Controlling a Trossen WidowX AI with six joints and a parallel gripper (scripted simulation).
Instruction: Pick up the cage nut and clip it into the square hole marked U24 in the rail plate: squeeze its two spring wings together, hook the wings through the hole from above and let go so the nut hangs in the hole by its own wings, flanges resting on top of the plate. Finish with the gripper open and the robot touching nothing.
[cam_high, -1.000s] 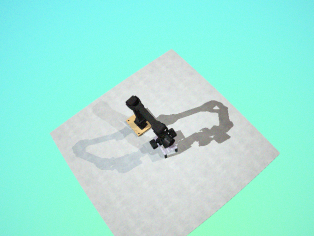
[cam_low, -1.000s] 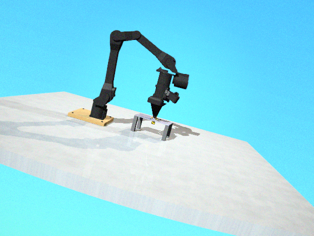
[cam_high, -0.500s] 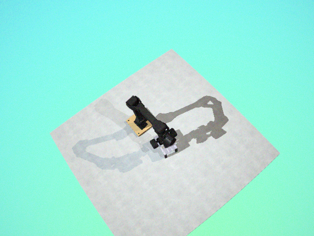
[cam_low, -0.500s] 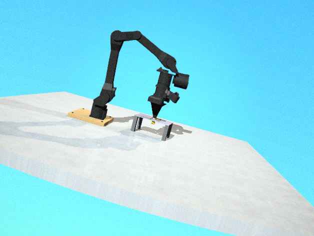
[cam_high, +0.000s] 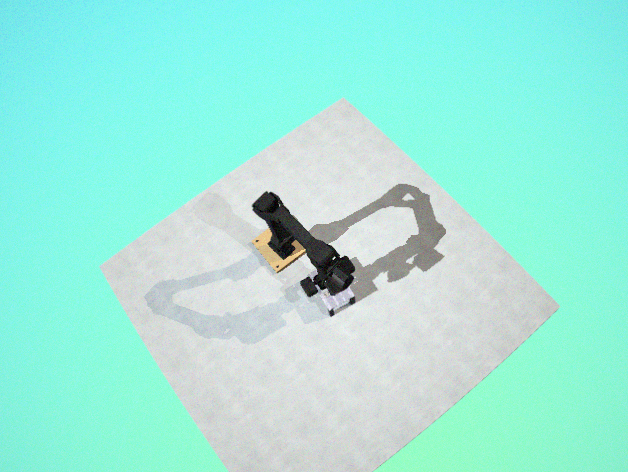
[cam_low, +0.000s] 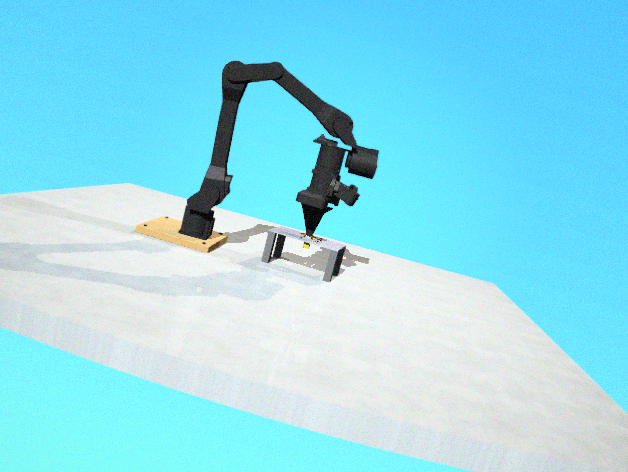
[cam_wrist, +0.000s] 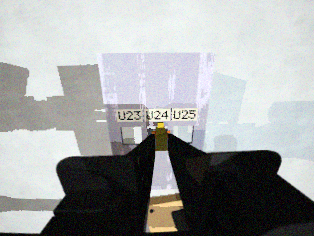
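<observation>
My gripper tip is 1 cm above the cage nut.
</observation>
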